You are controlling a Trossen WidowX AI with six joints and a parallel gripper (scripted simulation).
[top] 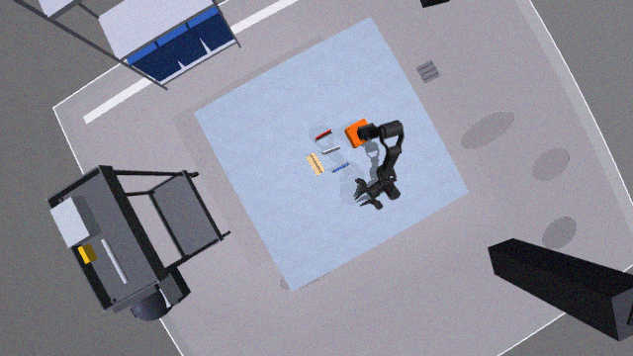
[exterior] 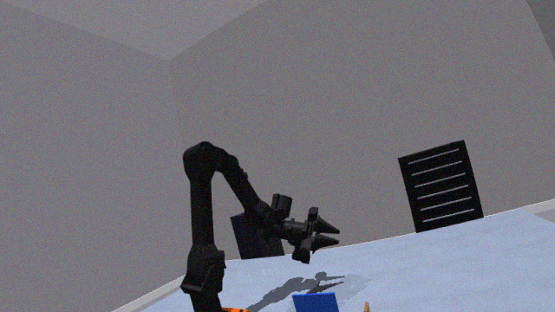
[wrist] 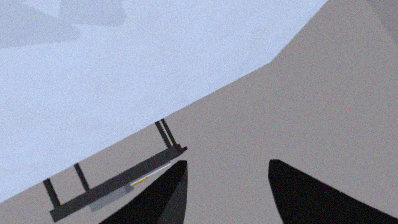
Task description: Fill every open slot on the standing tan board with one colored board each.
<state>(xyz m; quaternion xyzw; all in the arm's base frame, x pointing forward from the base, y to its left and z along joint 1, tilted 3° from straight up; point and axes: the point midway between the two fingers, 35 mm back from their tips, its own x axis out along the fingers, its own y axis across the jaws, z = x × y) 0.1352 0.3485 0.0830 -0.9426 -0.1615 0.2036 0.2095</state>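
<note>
The red board lies 430 mm to the right of my gripper tip, 110 mm below it and 50 mm ahead of it. The rest, counted from my gripper tip: blue board (210 mm to the right, 110 mm below, 10 mm ahead); then tan board (280 mm to the right, 150 mm ahead, 110 mm below).
</note>
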